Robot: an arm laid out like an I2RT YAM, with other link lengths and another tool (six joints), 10 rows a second.
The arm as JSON. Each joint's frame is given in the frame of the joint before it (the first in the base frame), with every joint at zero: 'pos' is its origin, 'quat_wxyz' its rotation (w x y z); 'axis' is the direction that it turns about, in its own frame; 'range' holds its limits. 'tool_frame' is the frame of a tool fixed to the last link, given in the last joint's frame.
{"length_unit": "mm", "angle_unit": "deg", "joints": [
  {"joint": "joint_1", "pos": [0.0, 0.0, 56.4], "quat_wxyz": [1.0, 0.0, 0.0, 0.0], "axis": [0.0, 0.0, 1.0], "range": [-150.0, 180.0]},
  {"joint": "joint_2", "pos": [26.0, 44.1, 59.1], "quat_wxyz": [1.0, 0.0, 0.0, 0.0], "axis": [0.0, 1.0, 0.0], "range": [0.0, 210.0]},
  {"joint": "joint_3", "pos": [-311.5, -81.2, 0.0], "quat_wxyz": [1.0, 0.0, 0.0, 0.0], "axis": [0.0, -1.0, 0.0], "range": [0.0, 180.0]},
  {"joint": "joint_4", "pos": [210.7, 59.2, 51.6], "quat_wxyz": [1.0, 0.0, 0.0, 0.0], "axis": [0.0, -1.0, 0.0], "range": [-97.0, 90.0]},
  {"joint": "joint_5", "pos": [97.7, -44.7, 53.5], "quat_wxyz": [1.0, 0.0, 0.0, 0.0], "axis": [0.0, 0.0, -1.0], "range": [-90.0, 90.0]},
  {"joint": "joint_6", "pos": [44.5, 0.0, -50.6], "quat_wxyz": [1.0, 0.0, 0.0, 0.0], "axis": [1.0, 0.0, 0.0], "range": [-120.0, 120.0]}
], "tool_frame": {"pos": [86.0, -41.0, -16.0], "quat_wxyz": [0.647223, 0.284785, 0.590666, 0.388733]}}
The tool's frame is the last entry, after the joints.
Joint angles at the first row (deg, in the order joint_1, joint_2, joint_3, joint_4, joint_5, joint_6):
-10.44 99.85 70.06 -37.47 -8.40 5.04
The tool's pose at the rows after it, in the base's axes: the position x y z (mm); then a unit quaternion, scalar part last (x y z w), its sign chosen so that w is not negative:
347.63, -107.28, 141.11, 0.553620, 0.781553, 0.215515, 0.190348
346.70, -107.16, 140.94, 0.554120, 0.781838, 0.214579, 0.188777
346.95, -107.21, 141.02, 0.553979, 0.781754, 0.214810, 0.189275
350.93, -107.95, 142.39, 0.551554, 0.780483, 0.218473, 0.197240
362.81, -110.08, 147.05, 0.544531, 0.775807, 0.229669, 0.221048
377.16, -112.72, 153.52, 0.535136, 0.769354, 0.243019, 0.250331
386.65, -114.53, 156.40, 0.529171, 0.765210, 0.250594, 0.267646
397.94, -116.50, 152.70, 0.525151, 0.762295, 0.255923, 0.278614
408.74, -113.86, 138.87, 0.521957, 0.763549, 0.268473, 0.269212
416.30, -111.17, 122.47, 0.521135, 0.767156, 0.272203, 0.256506
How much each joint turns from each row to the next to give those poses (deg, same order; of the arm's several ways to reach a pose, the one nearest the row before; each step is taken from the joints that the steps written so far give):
0.00 0.02 0.00 -0.27 0.00 0.02
0.00 -0.02 0.00 -0.24 0.02 0.00
0.00 0.00 0.00 0.07 0.00 0.00
0.00 0.00 0.00 1.05 0.00 -0.02
0.00 0.00 0.02 3.15 -0.02 0.02
0.00 0.03 0.00 3.93 0.00 0.00
0.00 0.30 -0.02 2.65 0.02 -0.02
0.00 1.44 0.00 2.94 -0.05 0.00
0.05 2.67 0.00 2.39 -1.79 0.02
0.24 2.80 0.00 1.66 -0.94 -0.04

